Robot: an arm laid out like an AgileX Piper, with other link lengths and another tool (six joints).
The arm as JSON. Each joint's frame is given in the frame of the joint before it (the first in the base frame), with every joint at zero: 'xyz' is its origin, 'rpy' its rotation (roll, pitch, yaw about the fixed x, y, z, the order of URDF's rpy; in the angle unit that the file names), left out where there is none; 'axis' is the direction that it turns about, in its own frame. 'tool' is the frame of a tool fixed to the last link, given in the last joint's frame.
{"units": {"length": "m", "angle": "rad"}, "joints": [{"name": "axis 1", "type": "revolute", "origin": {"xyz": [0.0, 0.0, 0.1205]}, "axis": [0.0, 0.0, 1.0]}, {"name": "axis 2", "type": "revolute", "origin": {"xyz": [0.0, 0.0, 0.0]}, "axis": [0.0, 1.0, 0.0]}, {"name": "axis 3", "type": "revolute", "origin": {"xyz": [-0.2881, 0.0, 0.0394]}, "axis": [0.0, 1.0, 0.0]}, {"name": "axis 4", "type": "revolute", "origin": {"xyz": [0.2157, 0.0, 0.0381]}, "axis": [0.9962, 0.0, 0.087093]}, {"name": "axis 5", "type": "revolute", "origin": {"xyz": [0.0, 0.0, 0.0]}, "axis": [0.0, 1.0, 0.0]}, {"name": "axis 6", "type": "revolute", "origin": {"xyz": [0.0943, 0.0, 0.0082]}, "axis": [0.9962, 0.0, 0.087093]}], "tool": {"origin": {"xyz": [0.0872, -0.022, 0.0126], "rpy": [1.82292, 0.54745, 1.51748]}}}
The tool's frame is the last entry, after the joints.
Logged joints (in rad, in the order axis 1, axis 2, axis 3, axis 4, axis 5, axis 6), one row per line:
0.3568, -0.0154, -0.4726, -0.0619, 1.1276, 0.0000
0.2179, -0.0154, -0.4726, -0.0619, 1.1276, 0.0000
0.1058, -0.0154, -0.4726, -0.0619, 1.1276, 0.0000
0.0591, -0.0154, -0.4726, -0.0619, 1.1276, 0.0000
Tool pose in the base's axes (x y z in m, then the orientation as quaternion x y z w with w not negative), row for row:
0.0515, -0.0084, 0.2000, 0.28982, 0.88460, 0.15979, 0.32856
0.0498, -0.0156, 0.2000, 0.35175, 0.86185, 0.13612, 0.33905
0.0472, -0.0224, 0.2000, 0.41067, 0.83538, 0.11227, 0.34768
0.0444, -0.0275, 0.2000, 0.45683, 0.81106, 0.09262, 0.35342
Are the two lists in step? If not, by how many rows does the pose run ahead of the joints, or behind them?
The pose runs 1 row behind the joints: the pose in row i belongs to the joints in row i - 1.
